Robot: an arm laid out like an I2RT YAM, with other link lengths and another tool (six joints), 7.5 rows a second.
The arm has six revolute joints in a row. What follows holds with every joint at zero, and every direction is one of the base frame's. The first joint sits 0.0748 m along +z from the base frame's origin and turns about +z. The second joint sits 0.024 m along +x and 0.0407 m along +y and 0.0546 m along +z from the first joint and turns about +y. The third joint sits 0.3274 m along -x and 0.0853 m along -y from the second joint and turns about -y. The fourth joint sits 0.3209 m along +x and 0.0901 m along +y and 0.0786 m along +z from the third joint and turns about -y. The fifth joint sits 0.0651 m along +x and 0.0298 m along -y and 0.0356 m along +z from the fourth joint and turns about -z. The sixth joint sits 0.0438 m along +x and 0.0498 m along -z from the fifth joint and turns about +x. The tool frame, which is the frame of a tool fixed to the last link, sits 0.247 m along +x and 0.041 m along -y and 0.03 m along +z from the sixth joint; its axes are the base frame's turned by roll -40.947, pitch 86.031 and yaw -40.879 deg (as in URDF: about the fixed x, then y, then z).
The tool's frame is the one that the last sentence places.
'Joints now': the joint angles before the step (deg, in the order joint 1, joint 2, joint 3, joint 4, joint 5, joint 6). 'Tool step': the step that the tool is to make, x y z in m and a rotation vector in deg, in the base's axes. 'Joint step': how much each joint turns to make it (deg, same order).
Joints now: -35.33, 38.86, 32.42, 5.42, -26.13, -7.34
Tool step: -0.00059, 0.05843, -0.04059, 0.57, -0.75, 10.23
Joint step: 0.00, -4.48, -8.68, 4.96, -10.24, 0.92
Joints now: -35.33, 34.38, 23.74, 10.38, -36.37, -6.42
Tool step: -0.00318, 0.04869, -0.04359, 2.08, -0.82, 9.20
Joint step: 0.00, -1.62, -8.79, 8.59, -9.18, 2.97
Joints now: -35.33, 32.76, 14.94, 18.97, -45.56, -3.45
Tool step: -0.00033, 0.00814, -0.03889, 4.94, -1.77, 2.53
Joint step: 0.06, 4.90, -8.74, 17.73, -2.19, 7.56
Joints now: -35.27, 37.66, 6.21, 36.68, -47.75, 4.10
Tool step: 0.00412, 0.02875, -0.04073, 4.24, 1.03, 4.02
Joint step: 5.08, 9.27, -5.50, 14.73, 1.33, 4.26
